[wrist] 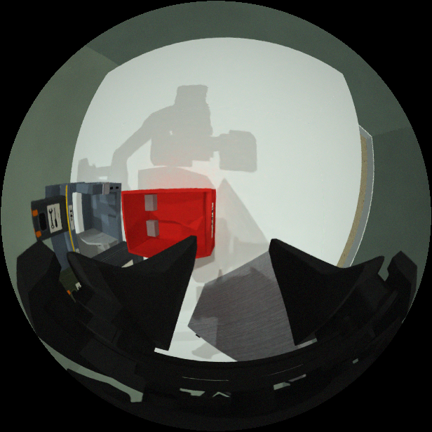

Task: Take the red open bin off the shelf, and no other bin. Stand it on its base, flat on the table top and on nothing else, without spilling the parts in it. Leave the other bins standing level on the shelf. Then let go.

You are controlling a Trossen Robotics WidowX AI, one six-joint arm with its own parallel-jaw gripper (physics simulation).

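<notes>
The red open bin (180,205) is left of centre in the wrist view, its open side towards the camera. It appears to rest on the white table top (295,135), though its underside is hidden. Two small grey parts, an upper one (150,202) and a lower one (152,228), show inside it. My gripper (234,243) is open and empty, its fingertips apart. The left finger overlaps the bin's lower right corner in the view, and the right finger is well clear to the right. I cannot tell the shelf and the other bins apart with certainty.
A blue-grey structure (101,188) stands close to the left of the bin. A black box (57,230) with orange marks and a tool label is at the far left. A grey wood-grained panel (240,310) shows between the fingers. A tan strip (361,190) lies along the right edge.
</notes>
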